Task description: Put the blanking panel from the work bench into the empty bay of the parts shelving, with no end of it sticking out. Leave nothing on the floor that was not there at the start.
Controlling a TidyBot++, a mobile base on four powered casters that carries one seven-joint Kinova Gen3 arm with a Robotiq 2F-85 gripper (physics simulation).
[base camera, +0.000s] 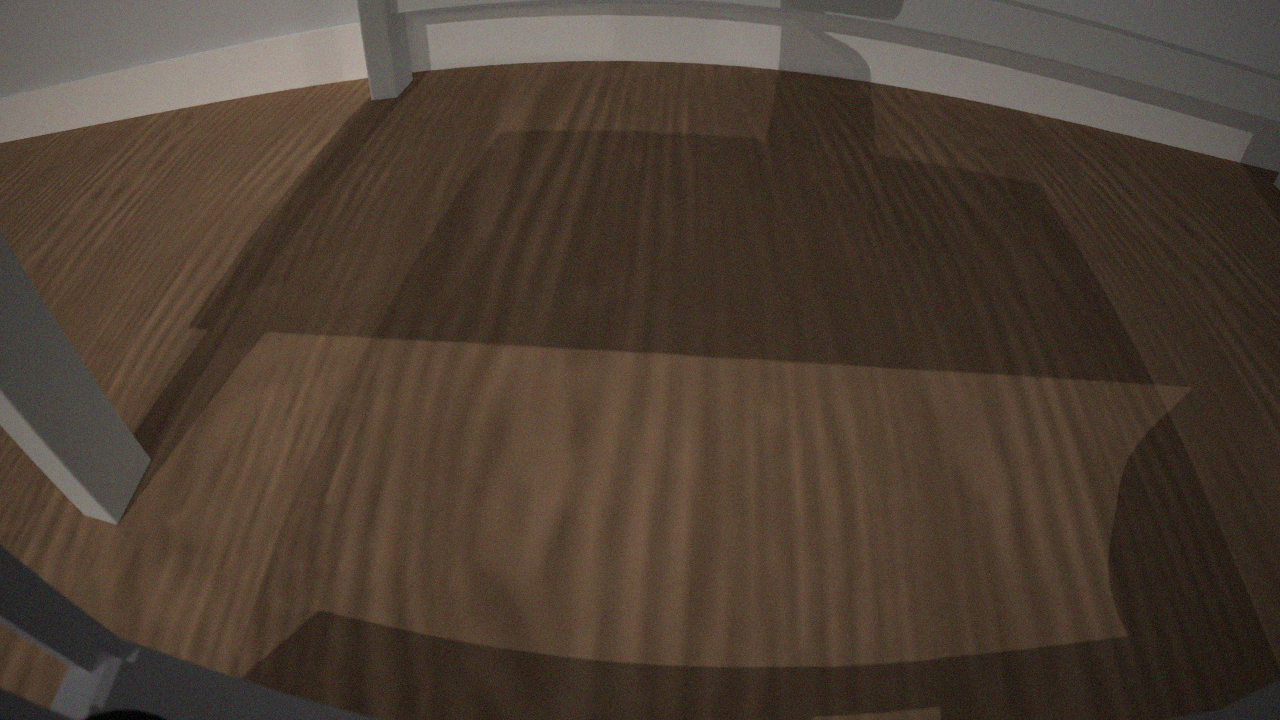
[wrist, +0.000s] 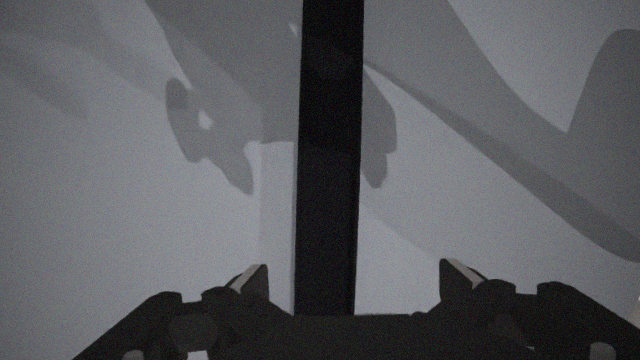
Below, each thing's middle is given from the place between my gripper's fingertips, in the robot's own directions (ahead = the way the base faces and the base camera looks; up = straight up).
My hand is 7 cm above the blanking panel (wrist: 331, 78), 2 cm to the right of it and 1 cm short of it.
